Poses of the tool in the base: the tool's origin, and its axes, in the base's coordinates. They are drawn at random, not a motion.
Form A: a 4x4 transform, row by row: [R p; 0 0 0 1], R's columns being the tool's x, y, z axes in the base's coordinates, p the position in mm. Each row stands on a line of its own.
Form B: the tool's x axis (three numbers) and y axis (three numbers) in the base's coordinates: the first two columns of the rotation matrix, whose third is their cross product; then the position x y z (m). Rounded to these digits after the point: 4 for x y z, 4 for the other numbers. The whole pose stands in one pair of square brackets.
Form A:
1:
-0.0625 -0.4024 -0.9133 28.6
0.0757 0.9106 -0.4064 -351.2
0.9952 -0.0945 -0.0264 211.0
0 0 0 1
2:
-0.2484 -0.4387 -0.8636 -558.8
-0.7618 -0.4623 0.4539 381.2
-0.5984 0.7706 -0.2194 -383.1
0 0 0 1
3:
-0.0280 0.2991 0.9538 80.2
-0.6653 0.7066 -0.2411 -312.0
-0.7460 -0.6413 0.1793 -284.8
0 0 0 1
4:
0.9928 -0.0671 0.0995 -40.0
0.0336 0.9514 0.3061 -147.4
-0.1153 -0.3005 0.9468 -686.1
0 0 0 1
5:
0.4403 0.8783 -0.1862 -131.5
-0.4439 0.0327 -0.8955 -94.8
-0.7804 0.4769 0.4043 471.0
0 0 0 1
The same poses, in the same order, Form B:
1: [-0.0625 0.0757 0.9952 -0.4024 0.9106 -0.0945 0.0286 -0.3512 0.2110]
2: [-0.2484 -0.7618 -0.5984 -0.4387 -0.4623 0.7706 -0.5588 0.3812 -0.3831]
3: [-0.0280 -0.6653 -0.7460 0.2991 0.7066 -0.6413 0.0802 -0.3120 -0.2848]
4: [0.9928 0.0336 -0.1153 -0.0671 0.9514 -0.3005 -0.0400 -0.1474 -0.6861]
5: [0.4403 -0.4439 -0.7804 0.8783 0.0327 0.4769 -0.1315 -0.0948 0.4710]
